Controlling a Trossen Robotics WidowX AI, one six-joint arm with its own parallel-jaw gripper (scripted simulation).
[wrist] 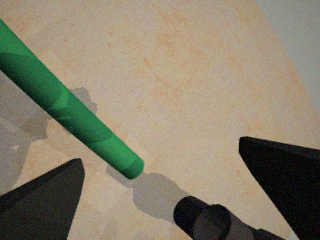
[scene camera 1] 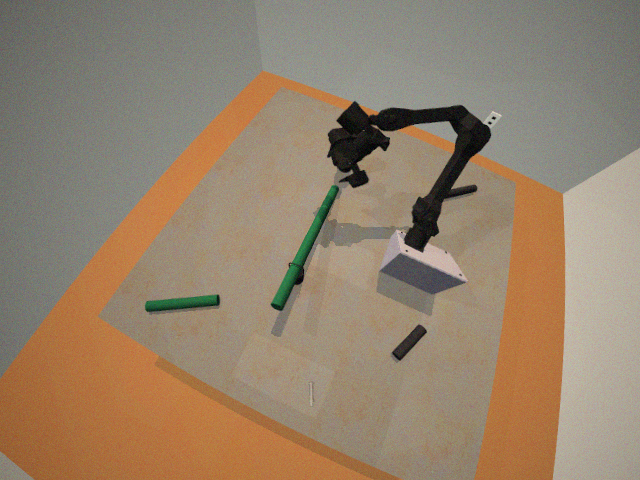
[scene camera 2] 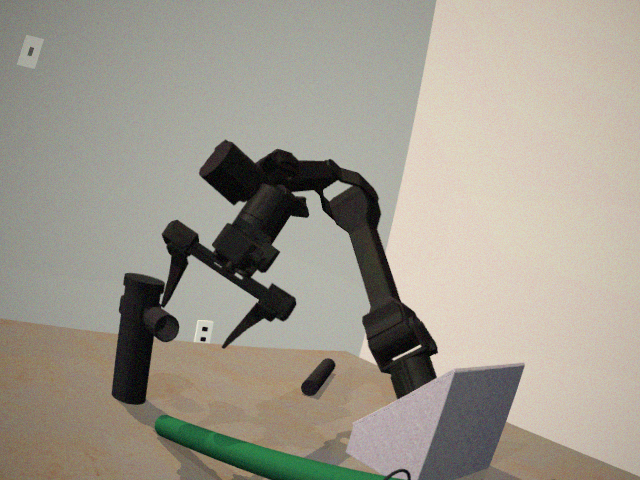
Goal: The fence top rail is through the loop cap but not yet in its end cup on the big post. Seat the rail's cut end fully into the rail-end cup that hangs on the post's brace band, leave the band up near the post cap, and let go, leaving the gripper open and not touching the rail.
gripper: wrist 163,155; scene camera 1; scene camera 2
short green tube: scene camera 1 209,300; not seen in the wrist view (out of frame); not seen in scene camera 2 (out of frame)
same spot on gripper: (scene camera 1: 344,156) = (scene camera 2: 252,240)
